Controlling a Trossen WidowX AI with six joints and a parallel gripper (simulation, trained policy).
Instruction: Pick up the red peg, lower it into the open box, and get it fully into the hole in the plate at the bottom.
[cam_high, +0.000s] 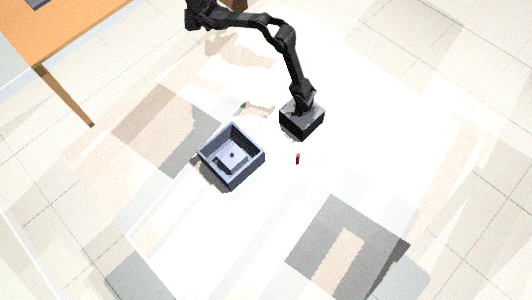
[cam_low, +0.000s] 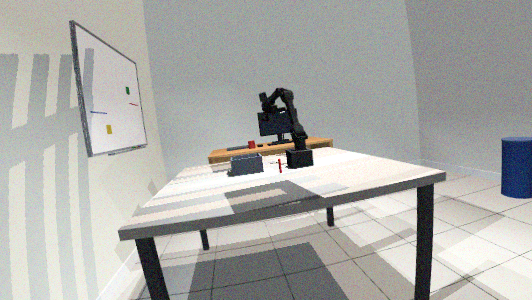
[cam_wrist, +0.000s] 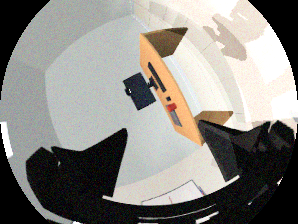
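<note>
Right now my gripper tip is 5 cm past the red peg, 69 cm to the right of it and 34 cm above it. The rest, counted from my gripper tip: pale plate 16 cm ahead, 53 cm to the left, 33 cm below; then grey-blue box 16 cm ahead, 53 cm to the left, 35 cm below.
</note>
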